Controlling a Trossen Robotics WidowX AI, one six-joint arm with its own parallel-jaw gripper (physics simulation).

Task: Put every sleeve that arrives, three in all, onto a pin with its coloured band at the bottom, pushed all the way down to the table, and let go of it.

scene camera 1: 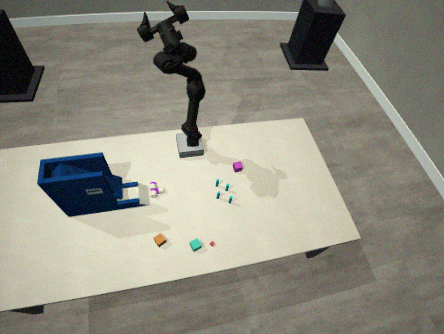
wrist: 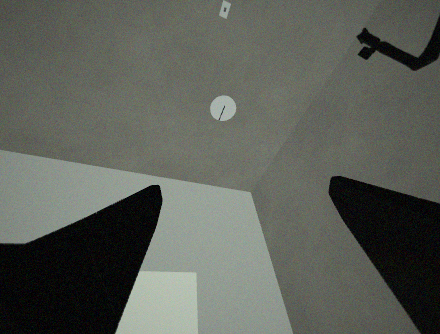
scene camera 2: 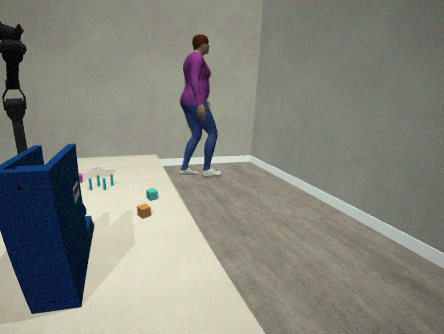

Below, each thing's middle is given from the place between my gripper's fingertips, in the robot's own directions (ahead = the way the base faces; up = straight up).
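There is the blue dispenser (scene camera 2: pixel 52 247), and it sits a long way ahead of my hand and far to the right of it, and also far below it.
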